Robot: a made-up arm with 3 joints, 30 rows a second.
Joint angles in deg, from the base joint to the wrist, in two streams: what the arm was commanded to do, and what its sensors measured. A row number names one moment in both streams.
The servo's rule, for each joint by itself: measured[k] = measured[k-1] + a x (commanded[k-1-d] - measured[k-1]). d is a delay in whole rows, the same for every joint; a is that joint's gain. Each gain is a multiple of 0.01, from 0.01 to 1. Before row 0 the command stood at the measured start. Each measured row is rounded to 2 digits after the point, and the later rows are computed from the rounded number. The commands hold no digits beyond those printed.
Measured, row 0: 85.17, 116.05, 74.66
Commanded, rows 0 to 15: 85.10, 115.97, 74.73; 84.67, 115.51, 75.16; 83.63, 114.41, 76.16; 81.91, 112.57, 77.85; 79.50, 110.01, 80.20; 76.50, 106.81, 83.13; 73.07, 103.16, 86.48; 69.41, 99.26, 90.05; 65.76, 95.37, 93.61; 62.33, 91.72, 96.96; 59.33, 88.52, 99.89; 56.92, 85.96, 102.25; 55.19, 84.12, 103.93; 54.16, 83.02, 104.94; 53.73, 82.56, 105.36; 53.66, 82.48, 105.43
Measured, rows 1 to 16: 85.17, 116.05, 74.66; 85.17, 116.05, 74.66; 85.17, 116.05, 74.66; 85.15, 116.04, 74.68; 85.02, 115.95, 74.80; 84.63, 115.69, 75.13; 83.87, 115.16, 75.78; 82.65, 114.28, 76.84; 80.93, 113.01, 78.35; 78.73, 111.34, 80.30; 76.12, 109.29, 82.64; 73.22, 106.92, 85.27; 70.17, 104.34, 88.08; 67.13, 101.65, 90.91; 64.27, 98.98, 93.63; 61.73, 96.45, 96.10
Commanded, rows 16 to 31: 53.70, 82.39, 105.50; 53.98, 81.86, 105.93; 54.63, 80.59, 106.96; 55.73, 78.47, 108.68; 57.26, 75.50, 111.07; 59.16, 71.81, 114.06; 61.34, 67.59, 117.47; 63.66, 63.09, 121.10; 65.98, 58.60, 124.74; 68.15, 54.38, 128.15; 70.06, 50.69, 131.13; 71.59, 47.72, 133.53; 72.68, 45.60, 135.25; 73.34, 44.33, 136.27; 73.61, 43.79, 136.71; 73.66, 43.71, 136.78
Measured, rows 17 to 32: 59.61, 94.17, 98.22; 57.96, 92.20, 99.93; 56.76, 90.55, 101.25; 55.90, 89.16, 102.27; 55.36, 87.92, 103.15; 55.16, 86.67, 104.06; 55.32, 85.28, 105.17; 55.86, 83.62, 106.59; 56.78, 81.61, 108.38; 58.06, 79.23, 110.56; 59.63, 76.49, 113.09; 61.41, 73.45, 115.89; 63.30, 70.21, 118.83; 65.19, 66.89, 121.78; 66.98, 63.63, 124.60; 68.58, 60.56, 127.16
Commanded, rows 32 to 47: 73.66, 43.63, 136.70; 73.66, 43.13, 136.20; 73.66, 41.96, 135.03; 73.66, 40.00, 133.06; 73.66, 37.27, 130.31; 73.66, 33.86, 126.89; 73.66, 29.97, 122.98; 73.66, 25.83, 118.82; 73.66, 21.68, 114.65; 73.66, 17.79, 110.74; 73.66, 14.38, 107.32; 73.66, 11.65, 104.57; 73.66, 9.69, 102.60; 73.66, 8.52, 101.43; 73.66, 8.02, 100.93; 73.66, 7.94, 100.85
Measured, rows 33 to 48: 69.91, 57.80, 129.35; 70.95, 55.42, 131.12; 71.71, 53.43, 132.48; 72.26, 51.76, 133.49; 72.65, 50.29, 134.14; 72.93, 48.87, 134.35; 73.13, 47.36, 134.04; 73.28, 45.64, 133.14; 73.39, 43.64, 131.64; 73.47, 41.32, 129.56; 73.52, 38.69, 126.98; 73.56, 35.80, 124.02; 73.59, 32.74, 120.83; 73.61, 29.62, 117.59; 73.62, 26.57, 114.47; 73.63, 23.70, 111.62
